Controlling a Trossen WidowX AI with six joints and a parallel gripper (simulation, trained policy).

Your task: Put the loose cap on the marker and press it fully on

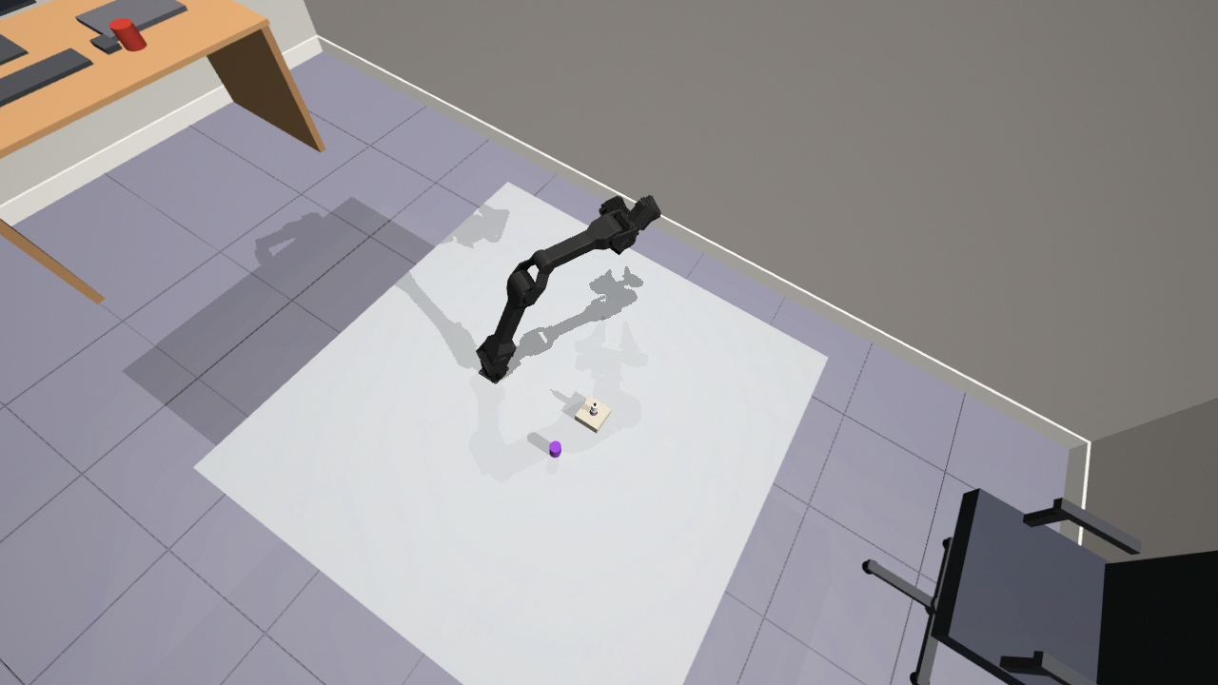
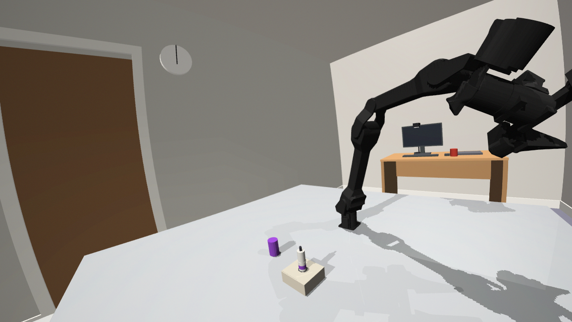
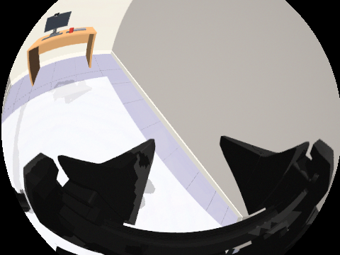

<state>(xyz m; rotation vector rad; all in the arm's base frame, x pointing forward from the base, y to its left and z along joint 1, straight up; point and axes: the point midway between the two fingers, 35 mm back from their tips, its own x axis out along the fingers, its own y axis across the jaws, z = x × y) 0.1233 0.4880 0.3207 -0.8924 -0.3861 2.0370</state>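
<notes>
Right now the purple cap is 180 mm ahead of my gripper tip, 620 mm to the right of it and 280 mm below it. Round my gripper tip: beige holder block (210 mm ahead, 470 mm to the right, 290 mm below); then white marker (210 mm ahead, 470 mm to the right, 230 mm below).
</notes>
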